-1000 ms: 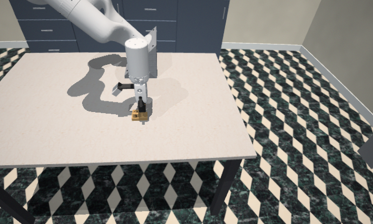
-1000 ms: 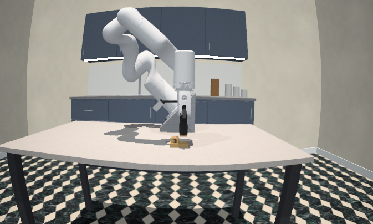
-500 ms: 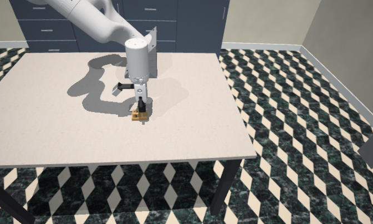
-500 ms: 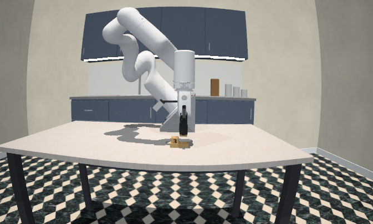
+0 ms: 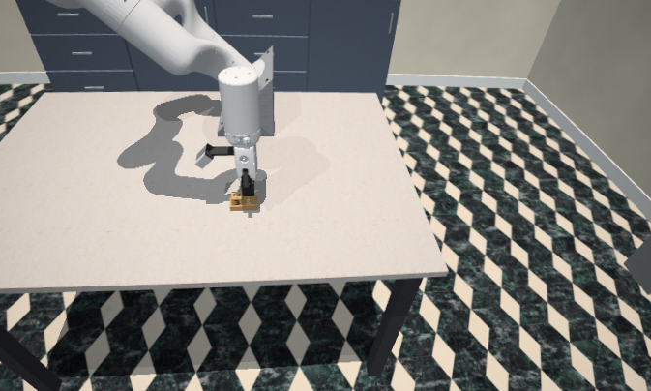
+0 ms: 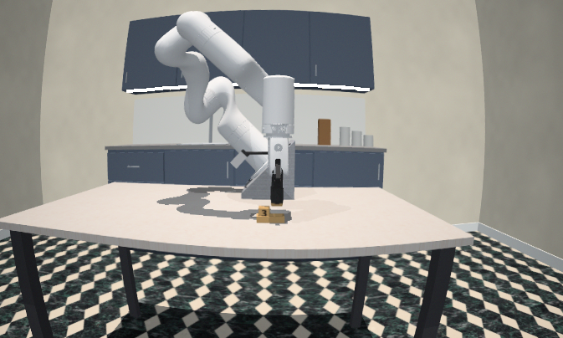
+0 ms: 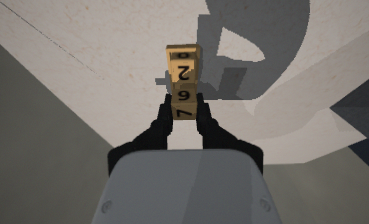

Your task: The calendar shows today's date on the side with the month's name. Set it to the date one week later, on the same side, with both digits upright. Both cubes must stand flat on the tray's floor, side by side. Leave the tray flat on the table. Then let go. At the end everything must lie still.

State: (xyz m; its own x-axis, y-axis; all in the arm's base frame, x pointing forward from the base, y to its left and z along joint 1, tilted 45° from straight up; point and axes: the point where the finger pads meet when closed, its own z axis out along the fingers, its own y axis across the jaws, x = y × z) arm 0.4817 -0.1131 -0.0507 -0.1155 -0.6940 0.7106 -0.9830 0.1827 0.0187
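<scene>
The wooden tray is 2 cm to the right of my hand and 6 cm below it.
</scene>
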